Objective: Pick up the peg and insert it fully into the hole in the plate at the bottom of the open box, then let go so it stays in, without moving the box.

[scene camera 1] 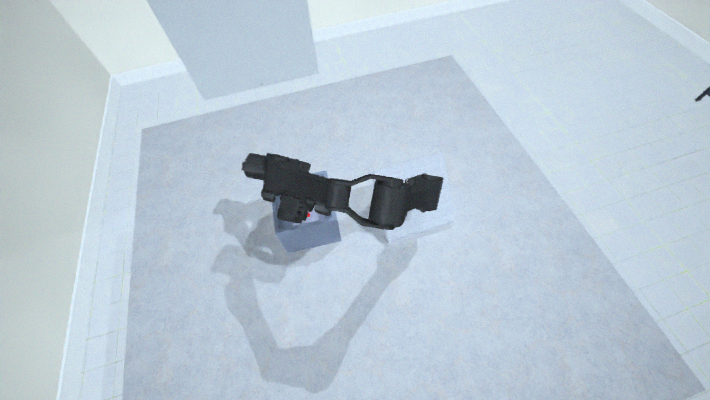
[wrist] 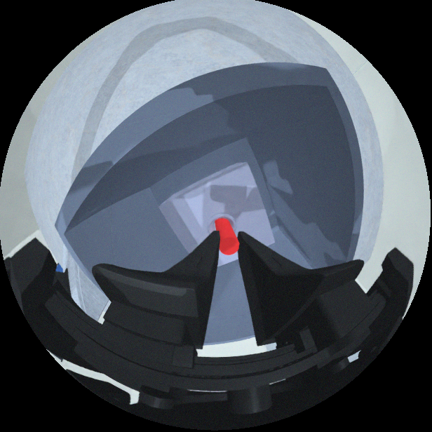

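A red peg [scene camera 1: 308, 215] [wrist: 228, 241] is held between the fingertips of my gripper [wrist: 227, 236], which is shut on it. In the wrist view the peg's far end overlaps the round hole in the pale lilac plate [wrist: 250, 200]; whether it has entered the hole I cannot tell. The plate lies at the bottom of the open blue-grey box [scene camera 1: 314, 236] [wrist: 320, 120]. The gripper is over the box, with its fingers low towards the opening. In the scene view the fingertips are hidden by the arm, and a small red part of the peg shows.
The box's walls surround the fingers and peg. The black arm spans from its pale base block [scene camera 1: 425, 220] at the right over the box. The box stands on a grey mat [scene camera 1: 450, 310]. A grey-blue panel [scene camera 1: 245, 45] stands behind the mat.
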